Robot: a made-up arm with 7 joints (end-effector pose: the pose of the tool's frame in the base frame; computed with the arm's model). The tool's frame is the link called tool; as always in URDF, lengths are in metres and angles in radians. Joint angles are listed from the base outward.
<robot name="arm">
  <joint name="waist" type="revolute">
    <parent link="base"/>
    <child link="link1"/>
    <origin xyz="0.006 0.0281 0.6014" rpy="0 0 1.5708"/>
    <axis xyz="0 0 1"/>
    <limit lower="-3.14" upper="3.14"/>
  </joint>
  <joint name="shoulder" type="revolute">
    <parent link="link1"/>
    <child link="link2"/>
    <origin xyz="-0.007 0.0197 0.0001" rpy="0 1.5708 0"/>
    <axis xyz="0 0 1"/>
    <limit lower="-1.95" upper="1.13"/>
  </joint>
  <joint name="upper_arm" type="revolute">
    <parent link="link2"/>
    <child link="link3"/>
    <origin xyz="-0.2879 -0.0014 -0.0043" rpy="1.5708 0 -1.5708"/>
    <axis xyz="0 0 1"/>
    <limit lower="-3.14" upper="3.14"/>
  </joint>
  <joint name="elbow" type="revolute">
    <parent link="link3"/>
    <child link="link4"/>
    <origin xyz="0.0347 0.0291 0.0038" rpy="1.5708 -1.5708 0"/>
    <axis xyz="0 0 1"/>
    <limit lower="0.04" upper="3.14"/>
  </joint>
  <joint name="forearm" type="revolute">
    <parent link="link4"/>
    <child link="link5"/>
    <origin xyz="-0.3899 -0.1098 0.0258" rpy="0 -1.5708 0"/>
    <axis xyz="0 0 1"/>
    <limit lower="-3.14" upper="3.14"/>
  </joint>
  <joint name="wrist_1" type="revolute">
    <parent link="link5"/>
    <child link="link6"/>
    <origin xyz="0.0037 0.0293 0.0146" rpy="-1.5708 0 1.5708"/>
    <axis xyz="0 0 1"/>
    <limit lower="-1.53" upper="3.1"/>
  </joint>
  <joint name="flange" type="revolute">
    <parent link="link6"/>
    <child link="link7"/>
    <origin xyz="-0.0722 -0.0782 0.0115" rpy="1.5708 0 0"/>
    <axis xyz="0 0 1"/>
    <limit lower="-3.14" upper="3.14"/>
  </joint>
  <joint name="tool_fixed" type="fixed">
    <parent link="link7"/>
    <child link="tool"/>
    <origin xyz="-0.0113 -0.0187 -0.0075" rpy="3.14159 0 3.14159"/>
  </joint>
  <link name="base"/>
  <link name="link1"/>
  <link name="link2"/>
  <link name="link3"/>
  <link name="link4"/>
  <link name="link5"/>
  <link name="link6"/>
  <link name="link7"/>
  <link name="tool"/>
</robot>
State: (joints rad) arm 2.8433 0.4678 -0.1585 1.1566 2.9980 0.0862 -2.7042
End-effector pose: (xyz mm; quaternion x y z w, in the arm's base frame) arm -437.7 291.9 530.3 0.3765 -0.0548 0.8687 0.3171
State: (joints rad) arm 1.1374 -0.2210 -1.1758 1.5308 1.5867 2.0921 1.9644
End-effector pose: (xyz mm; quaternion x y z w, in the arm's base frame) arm 426.1 24.2 1045.8 0.3071 0.6992 -0.3943 0.5112
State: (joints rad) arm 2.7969 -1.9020 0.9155 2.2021 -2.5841 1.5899 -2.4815
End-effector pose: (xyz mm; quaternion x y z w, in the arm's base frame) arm 677.2 -416.6 606.5 -0.2285 -0.6228 0.5550 0.5020
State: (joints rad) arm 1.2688 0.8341 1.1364 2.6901 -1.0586 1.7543 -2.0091
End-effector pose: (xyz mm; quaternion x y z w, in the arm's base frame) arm 54.1 678.1 969.7 0.1115 0.1367 -0.9492 0.2606
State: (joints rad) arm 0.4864 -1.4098 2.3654 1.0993 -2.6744 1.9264 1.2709
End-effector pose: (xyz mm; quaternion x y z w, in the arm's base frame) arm -489.5 198.5 311.4 -0.2101 0.8060 -0.0873 0.5465
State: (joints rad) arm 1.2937 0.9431 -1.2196 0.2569 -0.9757 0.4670 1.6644
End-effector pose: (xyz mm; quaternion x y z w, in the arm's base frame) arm 227.2 -137.7 443.0 -0.6038 -0.0843 -0.2339 0.7574
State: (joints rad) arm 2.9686 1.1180 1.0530 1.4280 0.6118 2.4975 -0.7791
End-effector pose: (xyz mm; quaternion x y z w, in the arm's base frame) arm -304.5 -333.4 575.9 0.6061 -0.6144 -0.1137 0.4921
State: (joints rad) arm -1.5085 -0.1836 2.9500 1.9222 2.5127 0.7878 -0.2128
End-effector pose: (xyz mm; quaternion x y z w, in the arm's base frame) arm 28.9 620.5 1087.2 0.8211 0.4011 0.0222 0.4056
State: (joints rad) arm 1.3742 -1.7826 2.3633 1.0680 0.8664 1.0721 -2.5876
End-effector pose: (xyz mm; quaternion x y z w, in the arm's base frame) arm -307.8 26.3 167.2 0.5297 -0.1261 -0.3154 0.7772
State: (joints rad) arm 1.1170 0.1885 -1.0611 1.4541 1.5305 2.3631 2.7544
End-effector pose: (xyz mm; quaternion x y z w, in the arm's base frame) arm 467.9 210.3 905.6 -0.2586 0.6596 -0.6296 0.3187
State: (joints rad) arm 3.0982 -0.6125 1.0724 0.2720 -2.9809 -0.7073 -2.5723
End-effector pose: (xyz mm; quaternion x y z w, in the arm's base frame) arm -115.9 -104.8 580.8 -0.1194 0.1806 -0.9706 0.1048
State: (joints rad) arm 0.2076 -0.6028 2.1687 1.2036 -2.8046 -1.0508 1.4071
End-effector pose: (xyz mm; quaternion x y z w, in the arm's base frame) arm -400.6 268.9 621.9 0.1266 -0.0367 -0.9098 0.3936
